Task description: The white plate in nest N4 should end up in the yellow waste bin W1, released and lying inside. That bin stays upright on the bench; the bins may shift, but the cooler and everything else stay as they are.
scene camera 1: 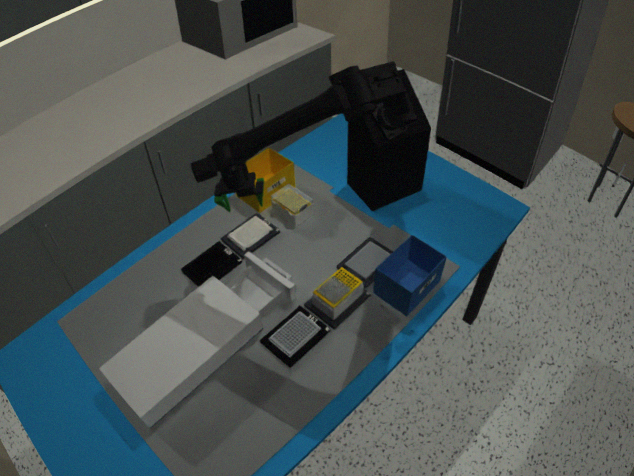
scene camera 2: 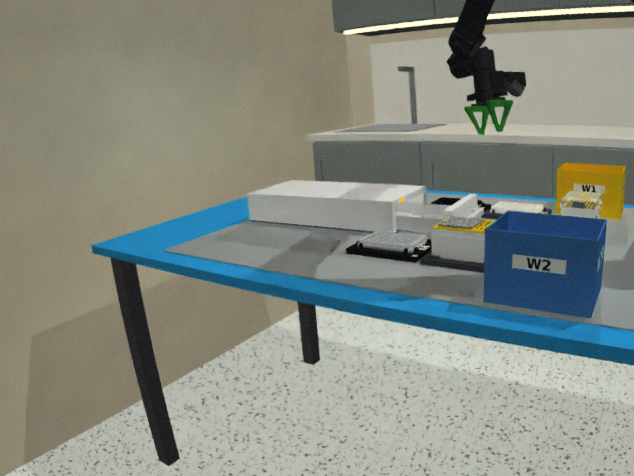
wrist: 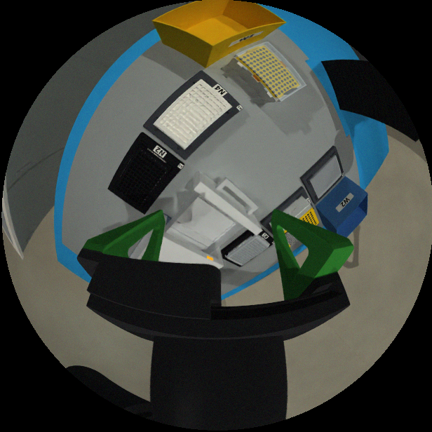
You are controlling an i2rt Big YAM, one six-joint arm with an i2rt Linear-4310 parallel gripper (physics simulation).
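Frame: origin at the arm's base, x ahead, y left, z up, level; millimetres.
Seen in the pictures: gripper, fingertip midpoint: (scene camera 1: 245,207) (scene camera 2: 490,133); arm's base at its link origin: (scene camera 1: 386,119).
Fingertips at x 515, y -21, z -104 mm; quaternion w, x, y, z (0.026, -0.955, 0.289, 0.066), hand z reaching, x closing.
Observation:
Pixels of each thing's top centre, then the offset from my fingertips to it. "pt": a spot on its surface instead.
- white plate at its top centre: (scene camera 2: 517,205) (scene camera 1: 249,231) 34 mm back, 85 mm right, 195 mm down
- dark nest N4 at a spot on its surface: (scene camera 1: 235,247) pt 35 mm ahead, 63 mm right, 210 mm down
- yellow waste bin W1 at its top centre: (scene camera 2: 592,167) (scene camera 1: 262,166) 190 mm back, 240 mm right, 102 mm down
- clear box with a yellow rack, surface spot: (scene camera 2: 581,203) pt 228 mm back, 36 mm right, 157 mm down
- Black nest N2 at a spot on its surface: (scene camera 1: 211,263) pt 135 mm ahead, 40 mm right, 196 mm down
- yellow-topped tip box at its top centre: (scene camera 2: 469,222) (scene camera 1: 337,285) 109 mm back, 296 mm left, 145 mm down
- blue bin W2 at its top centre: (scene camera 2: 548,224) (scene camera 1: 412,262) 310 mm back, 384 mm left, 102 mm down
The white plate (scene camera 1: 251,233) (scene camera 2: 517,207) (wrist: 194,114) lies flat in the dark nest N4 (scene camera 1: 235,247) (wrist: 220,90). The yellow waste bin W1 (scene camera 1: 286,176) (scene camera 2: 616,190) (wrist: 187,46) stands upright behind the nest; the inside floor that shows in the wrist view is bare yellow. My gripper (scene camera 1: 243,204) (scene camera 2: 490,132) (wrist: 217,215) is open with nothing between its green fingers. It hangs high above the bench, well above the plate and apart from it. In scene camera 1 the arm covers part of the bin.
A clear box with a yellow rack (scene camera 1: 291,199) (scene camera 2: 581,203) (wrist: 270,71) stands close beside W1. Black nest N2 (scene camera 1: 211,263) (wrist: 145,173) adjoins N4. The white cooler (scene camera 1: 179,348) (scene camera 2: 327,210) has its tray out. A yellow-topped tip box (scene camera 1: 337,292) and blue bin W2 (scene camera 1: 404,281) (scene camera 2: 537,286) (wrist: 345,202) stand across the bench.

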